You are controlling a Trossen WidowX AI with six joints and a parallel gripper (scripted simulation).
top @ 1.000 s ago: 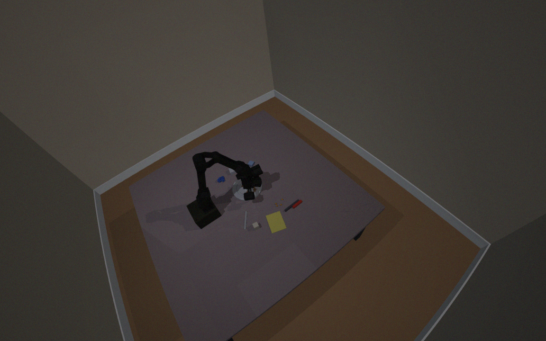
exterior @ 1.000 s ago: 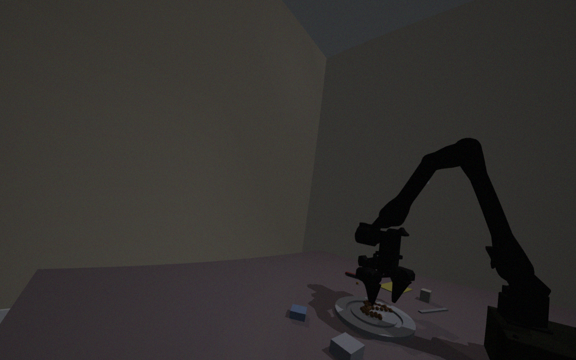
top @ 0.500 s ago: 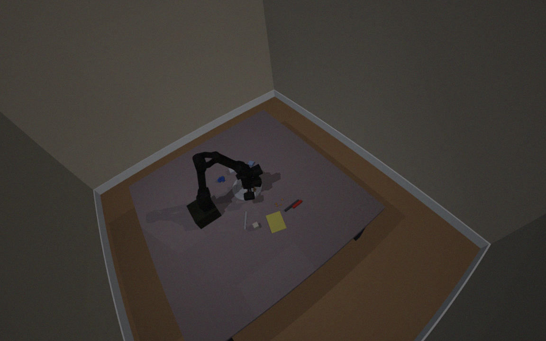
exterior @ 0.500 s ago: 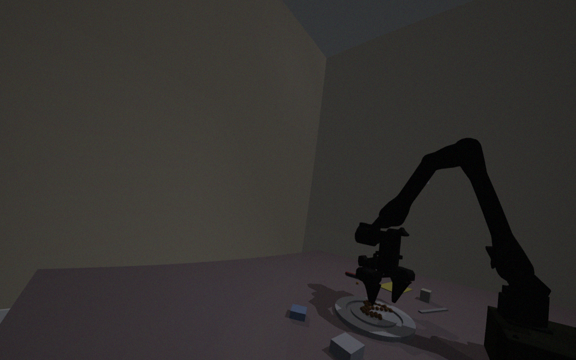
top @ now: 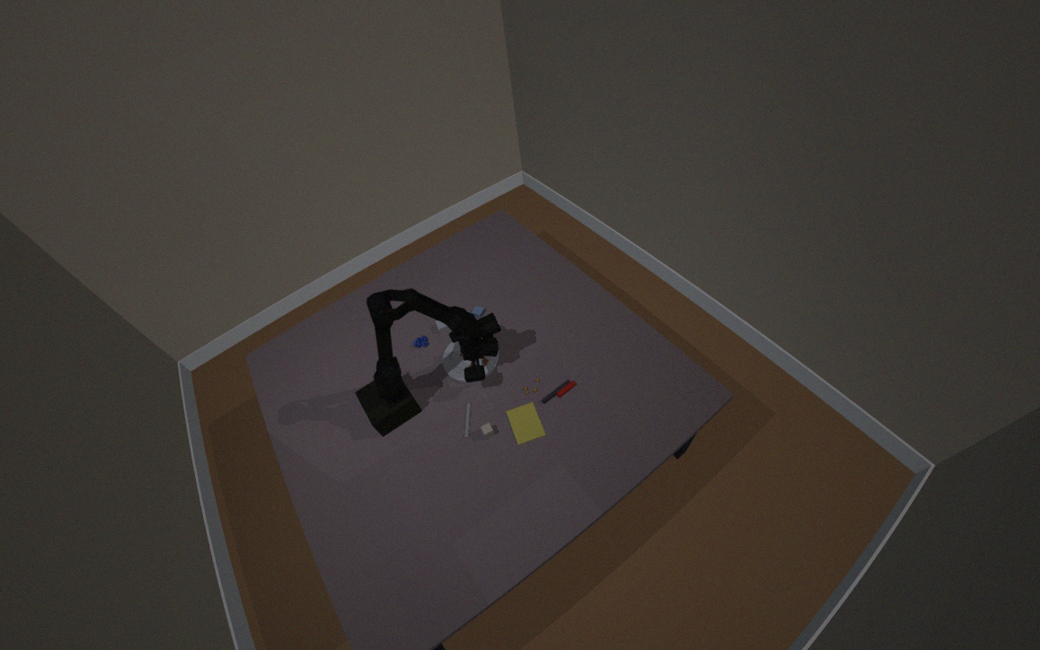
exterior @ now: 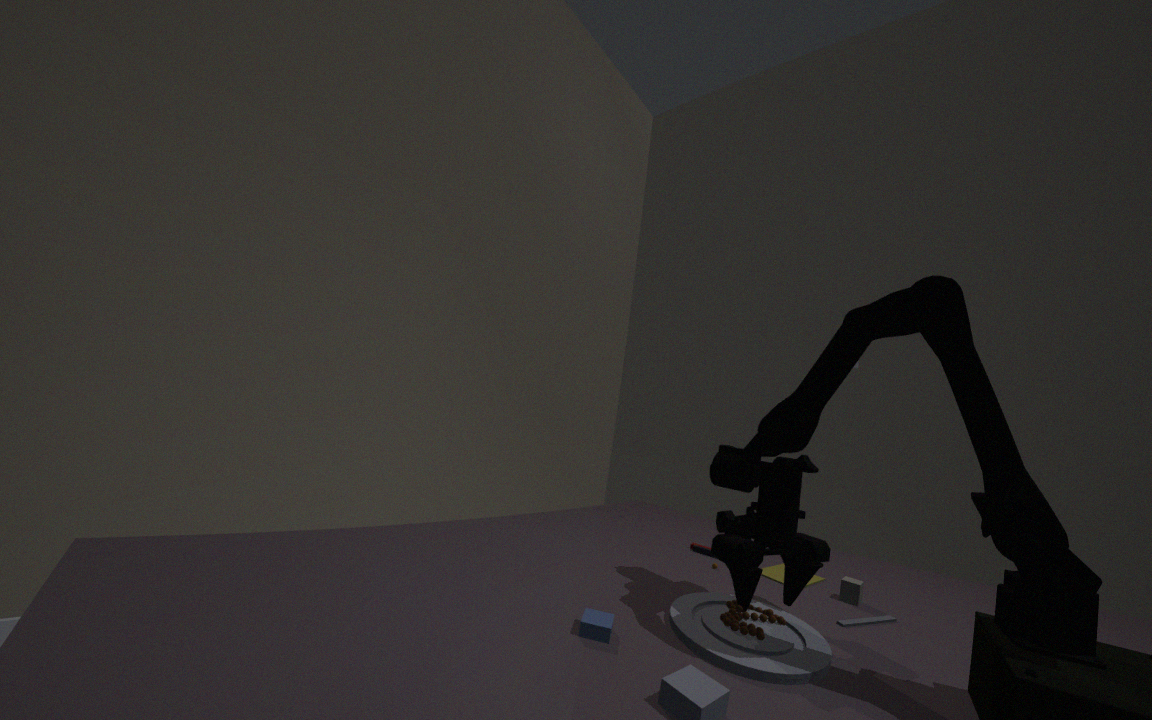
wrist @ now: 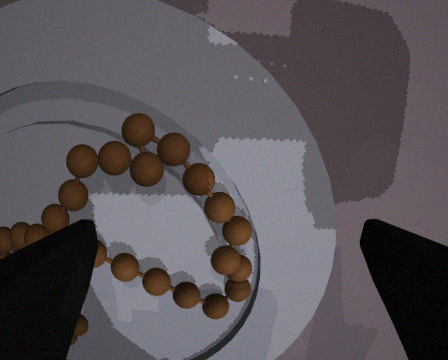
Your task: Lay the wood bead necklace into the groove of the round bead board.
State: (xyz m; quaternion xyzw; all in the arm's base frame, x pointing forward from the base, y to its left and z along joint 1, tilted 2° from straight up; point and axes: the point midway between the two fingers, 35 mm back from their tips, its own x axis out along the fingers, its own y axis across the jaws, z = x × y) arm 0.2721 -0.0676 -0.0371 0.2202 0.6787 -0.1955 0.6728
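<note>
The round bead board is 60 mm to the left of my gripper tip, 10 mm below it and 10 mm ahead of it. The rest, counted from my gripper tip: small white cube 200 mm to the right, 120 mm behind; then grey block 250 mm to the left, 30 mm ahead, 10 mm below; then thin stick 140 mm behind, 120 mm to the right, 20 mm below.
</note>
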